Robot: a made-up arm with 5 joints. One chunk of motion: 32 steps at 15 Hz.
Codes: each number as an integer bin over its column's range. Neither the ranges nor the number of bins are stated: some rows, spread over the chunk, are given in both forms.
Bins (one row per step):
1: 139 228 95 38 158
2: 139 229 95 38 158
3: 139 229 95 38 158
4: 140 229 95 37 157
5: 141 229 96 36 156
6: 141 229 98 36 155
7: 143 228 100 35 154
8: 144 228 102 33 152
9: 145 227 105 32 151
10: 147 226 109 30 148
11: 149 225 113 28 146
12: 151 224 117 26 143
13: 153 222 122 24 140
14: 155 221 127 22 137
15: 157 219 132 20 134
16: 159 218 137 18 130
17: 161 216 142 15 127
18: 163 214 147 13 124
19: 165 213 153 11 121
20: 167 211 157 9 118
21: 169 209 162 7 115
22: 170 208 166 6 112
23: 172 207 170 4 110
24: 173 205 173 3 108
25: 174 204 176 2 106
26: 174 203 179 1 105
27: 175 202 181 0 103
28: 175 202 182 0 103
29: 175 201 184 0 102
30: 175 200 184 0 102
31: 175 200 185 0 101
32: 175 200 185 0 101
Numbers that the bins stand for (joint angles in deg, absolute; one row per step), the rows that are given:
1: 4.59 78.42 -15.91 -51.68 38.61
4: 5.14 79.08 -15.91 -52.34 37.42
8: 7.33 78.42 -11.80 -54.98 31.47
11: 10.07 76.44 -5.35 -58.28 24.32
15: 14.46 72.48 5.79 -63.57 10.03
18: 17.75 69.17 14.59 -68.19 -1.88
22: 21.59 65.21 25.73 -72.82 -16.17
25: 23.78 62.57 31.60 -75.46 -23.31
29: 24.33 60.59 36.29 -76.78 -28.08
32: 24.33 59.93 36.88 -76.78 -29.27
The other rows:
2: 4.59 79.08 -15.91 -51.68 38.61
3: 4.59 79.08 -15.91 -51.68 38.61
5: 5.69 79.08 -15.32 -53.00 36.23
6: 5.69 79.08 -14.15 -53.00 35.04
7: 6.78 78.42 -12.97 -53.66 33.85
9: 7.88 77.76 -10.04 -55.64 30.28
10: 8.98 77.10 -7.69 -56.96 26.70
12: 11.17 75.78 -3.00 -59.60 20.75
13: 12.27 74.46 -0.07 -60.92 17.18
14: 13.36 73.80 2.86 -62.25 13.60
16: 15.56 71.82 8.73 -64.89 5.27
17: 16.65 70.50 11.66 -66.87 1.69
19: 18.85 68.51 18.11 -69.51 -5.45
20: 19.94 67.19 20.46 -70.83 -9.02
21: 21.04 65.87 23.39 -72.16 -12.60
23: 22.68 64.55 28.08 -74.14 -18.55
24: 23.23 63.23 29.84 -74.80 -20.93
26: 23.78 61.91 33.36 -76.12 -24.51
27: 24.33 61.25 34.53 -76.78 -26.89
28: 24.33 61.25 35.12 -76.78 -26.89
30: 24.33 59.93 36.29 -76.78 -28.08
31: 24.33 59.93 36.88 -76.78 -29.27

